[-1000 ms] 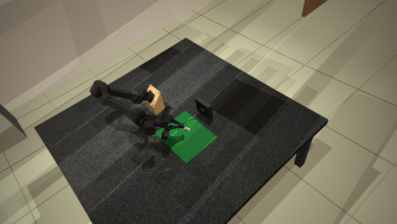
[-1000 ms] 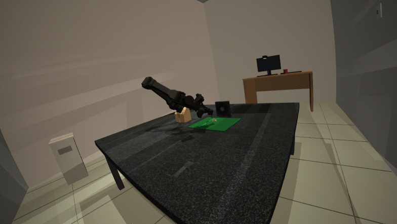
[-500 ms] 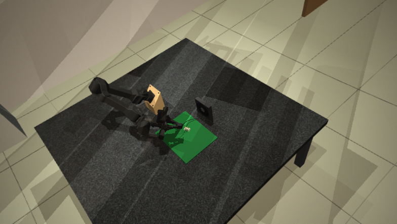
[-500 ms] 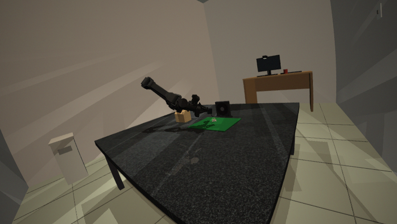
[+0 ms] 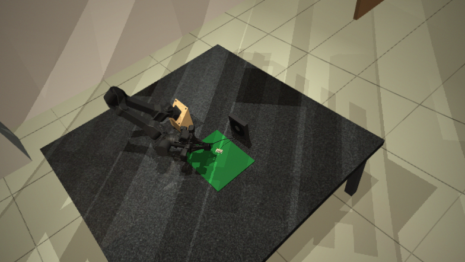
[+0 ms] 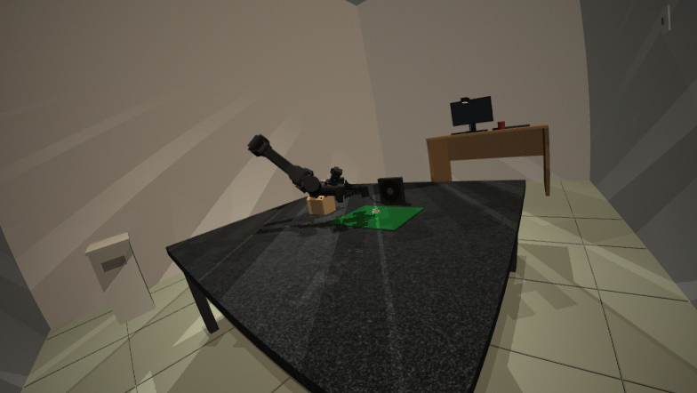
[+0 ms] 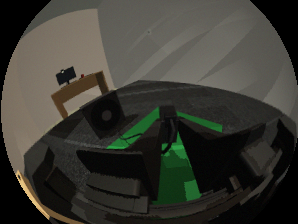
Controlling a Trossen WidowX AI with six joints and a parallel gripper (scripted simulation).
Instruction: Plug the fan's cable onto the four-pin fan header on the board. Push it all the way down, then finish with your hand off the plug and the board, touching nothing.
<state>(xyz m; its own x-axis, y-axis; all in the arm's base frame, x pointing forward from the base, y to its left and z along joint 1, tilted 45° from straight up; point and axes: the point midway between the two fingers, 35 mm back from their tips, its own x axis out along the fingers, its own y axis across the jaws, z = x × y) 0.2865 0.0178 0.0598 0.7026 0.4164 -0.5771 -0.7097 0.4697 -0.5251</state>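
The green board is 130 mm below my gripper tip, 40 mm to the left of it and 20 mm ahead of it. The rest, counted from my gripper tip: dark fan plug: 10 mm below; then black fan: 210 mm to the left, 60 mm below, 30 mm behind.
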